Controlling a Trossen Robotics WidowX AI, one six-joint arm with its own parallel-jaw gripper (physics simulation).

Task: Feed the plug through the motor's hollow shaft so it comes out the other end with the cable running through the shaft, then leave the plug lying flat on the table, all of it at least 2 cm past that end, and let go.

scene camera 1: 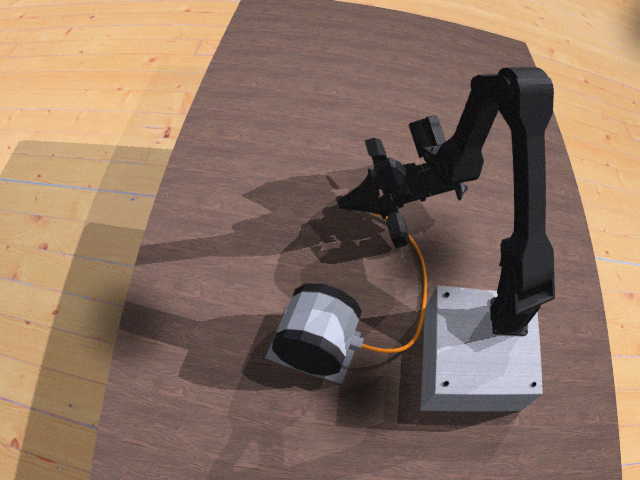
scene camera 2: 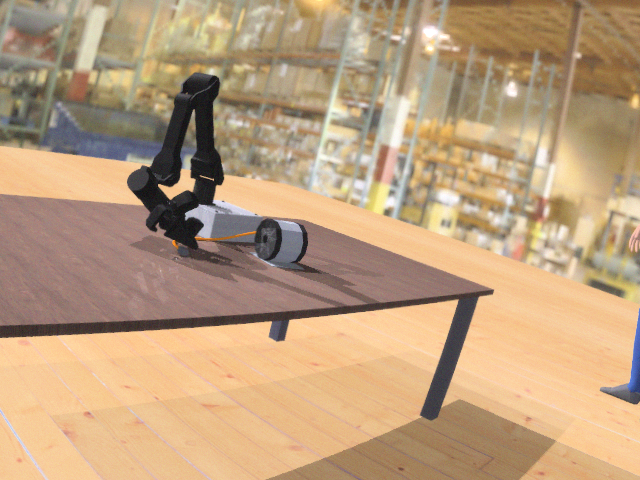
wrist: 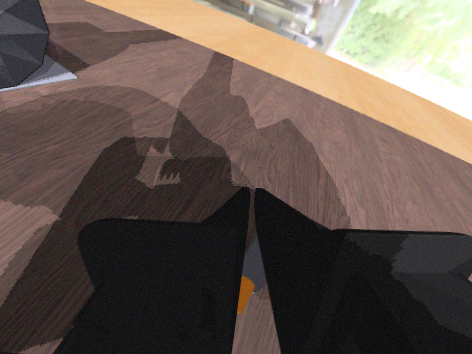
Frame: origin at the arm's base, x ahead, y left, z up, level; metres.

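Seen in the pictures: gripper, fingertip midpoint: [scene camera 1: 338, 204] [scene camera 2: 196, 248] [wrist: 251, 195]; arm's base, origin of the base link: [scene camera 1: 509, 317] [scene camera 2: 201, 202].
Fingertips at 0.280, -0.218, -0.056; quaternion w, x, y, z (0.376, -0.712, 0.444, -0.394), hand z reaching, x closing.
Offsets run from my fingertips to a thing's middle, as dx, dy, dz. Level surfaces: height alone.
My gripper [scene camera 1: 339, 202] [scene camera 2: 195, 246] [wrist: 251, 195] is shut, its fingertips almost touching, low over the table with no plug between them. The dark grey plug @(-0.025, -0.017, -0.015) [scene camera 2: 183, 252] [wrist: 256, 265] lies on the table under the fingers. In the wrist view it shows partly through the narrow gap between them; in scene camera 1 the gripper hides it. The orange cable [scene camera 1: 424, 289] [scene camera 2: 222, 238] [wrist: 245, 295] curves from the plug to the motor's side. The motor @(+0.013, +0.258, +0.029) [scene camera 1: 317, 330] [scene camera 2: 281, 241] [wrist: 20, 40], a light cylinder with black ends, lies on its side, apart from the gripper. No cable shows at its visible end openings.
The arm's pale base block [scene camera 1: 485, 356] [scene camera 2: 232, 222] stands beside the motor, with the cable's loop close to its side. A thin light plate @(+0.016, +0.258, -0.021) [scene camera 1: 336, 378] [scene camera 2: 281, 265] [wrist: 62, 75] lies under the motor. The brown table @(dz -0.022) [scene camera 1: 289, 62] [scene camera 2: 103, 294] carries them all.
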